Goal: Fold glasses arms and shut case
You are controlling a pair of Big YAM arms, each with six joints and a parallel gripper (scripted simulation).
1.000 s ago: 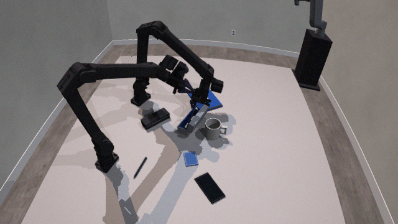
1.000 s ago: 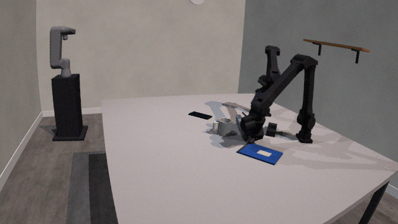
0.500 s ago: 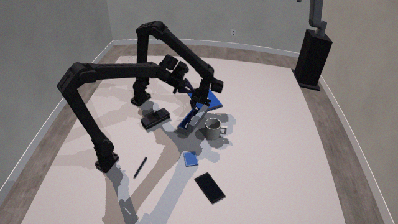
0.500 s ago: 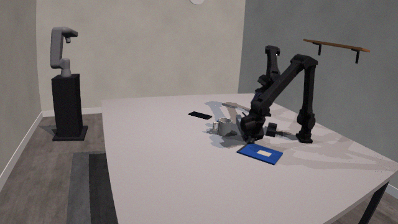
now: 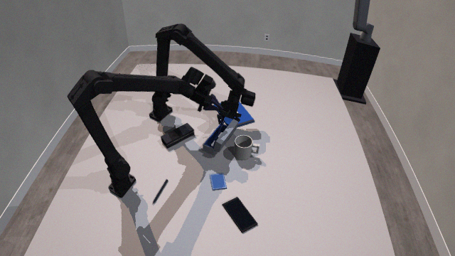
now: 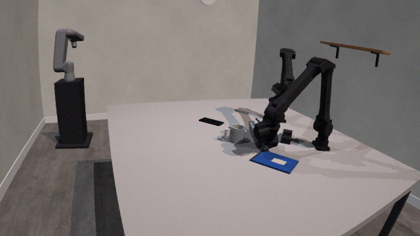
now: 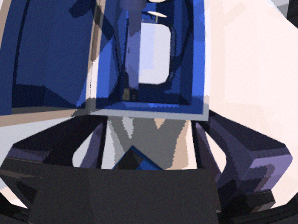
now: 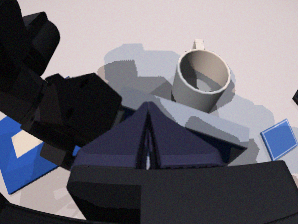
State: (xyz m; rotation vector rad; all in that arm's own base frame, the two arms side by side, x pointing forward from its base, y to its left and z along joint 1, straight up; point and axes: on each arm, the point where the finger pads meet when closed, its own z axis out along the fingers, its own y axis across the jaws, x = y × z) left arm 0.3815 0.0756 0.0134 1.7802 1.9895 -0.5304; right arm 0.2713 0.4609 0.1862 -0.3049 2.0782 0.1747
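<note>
Right now my right hand is 20 mm short of the glasses case, 30 mm to the left of it and 140 mm above it. The rest, counted from my right hand: grey mug: 120 mm ahead, 70 mm to the right, 150 mm below; black box: 210 mm behind, 40 mm to the right, 170 mm below; small blue notepad: 40 mm ahead, 250 mm to the right, 180 mm below.
</note>
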